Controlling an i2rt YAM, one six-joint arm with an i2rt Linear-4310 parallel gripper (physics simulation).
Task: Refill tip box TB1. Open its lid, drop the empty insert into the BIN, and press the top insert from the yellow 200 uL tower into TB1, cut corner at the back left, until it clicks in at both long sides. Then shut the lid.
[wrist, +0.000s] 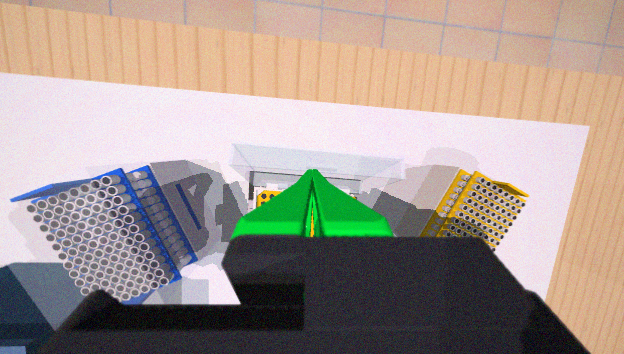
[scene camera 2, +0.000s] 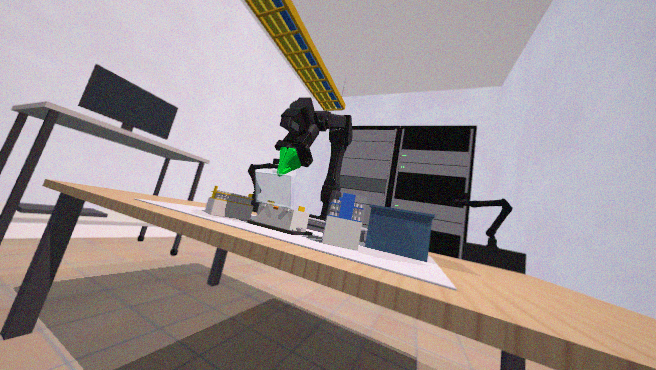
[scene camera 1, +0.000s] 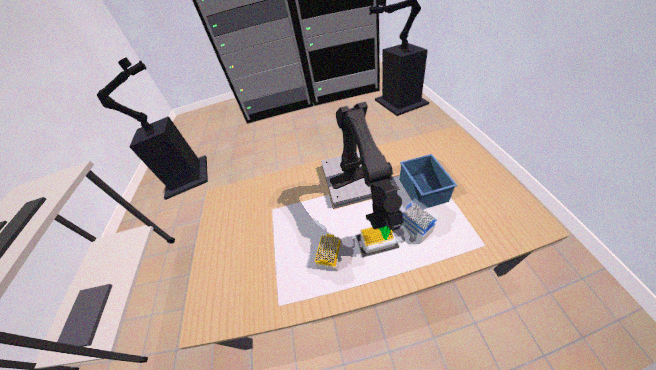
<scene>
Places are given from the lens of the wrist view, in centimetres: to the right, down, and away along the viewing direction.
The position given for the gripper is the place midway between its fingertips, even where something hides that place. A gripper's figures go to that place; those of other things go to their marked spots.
gripper (wrist: 312, 177): 0, 0, 13
clear lid (wrist: 268, 165): -3, -1, 12
blue bin (wrist: 30, 323): -26, 14, 18
The marked spots on the clear lid and the blue bin are 28 cm apart.
</scene>
